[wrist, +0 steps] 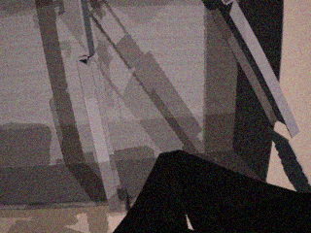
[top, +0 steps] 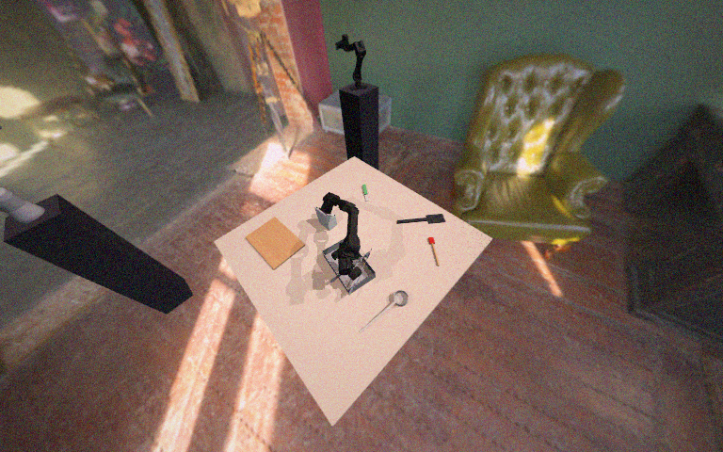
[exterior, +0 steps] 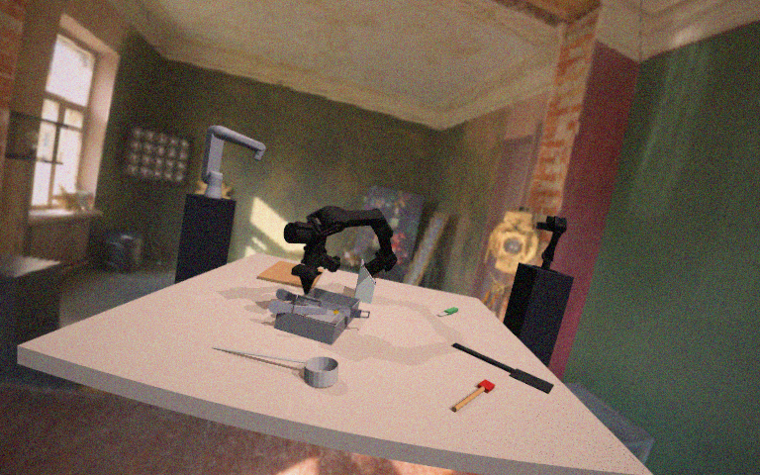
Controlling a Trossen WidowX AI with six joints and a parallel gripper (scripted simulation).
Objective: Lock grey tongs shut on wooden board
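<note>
My gripper tip is now 20 mm past the flat tong arm, 30 mm to the right of it and 30 mm above it. Also, from my gripper tip: black spatula (70 mm ahead, 640 mm to the left, 100 mm below); wooden board (560 mm behind, 150 mm to the right, 90 mm below); grey roasting tin (60 mm behind, 50 mm to the left, 70 mm below).
</note>
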